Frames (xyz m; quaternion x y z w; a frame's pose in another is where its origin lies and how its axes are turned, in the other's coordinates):
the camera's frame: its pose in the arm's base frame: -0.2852 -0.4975 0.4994 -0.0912 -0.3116 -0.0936 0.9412
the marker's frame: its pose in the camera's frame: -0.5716 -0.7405 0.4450 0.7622 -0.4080 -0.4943 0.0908
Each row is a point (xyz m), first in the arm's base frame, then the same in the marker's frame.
Working: the arm's base frame: its pose in the marker's frame: -0.2762 -1.5869 0.4346 0.8249 -0.5287 -0.1990 0.0184

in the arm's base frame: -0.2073 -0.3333 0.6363
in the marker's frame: -0.2842 -1.1432 -0.1671
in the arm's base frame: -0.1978 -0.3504 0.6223
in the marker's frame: -0.2611 -1.1466 -0.1613
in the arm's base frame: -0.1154 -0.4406 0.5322
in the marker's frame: -0.1219 -1.1956 -0.1256
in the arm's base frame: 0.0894 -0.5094 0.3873
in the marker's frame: 0.0621 -1.3715 -0.0721
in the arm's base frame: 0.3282 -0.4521 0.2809
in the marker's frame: 0.1359 -1.6259 -0.0342
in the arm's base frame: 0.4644 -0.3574 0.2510
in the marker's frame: 0.1136 -1.7928 -0.0259
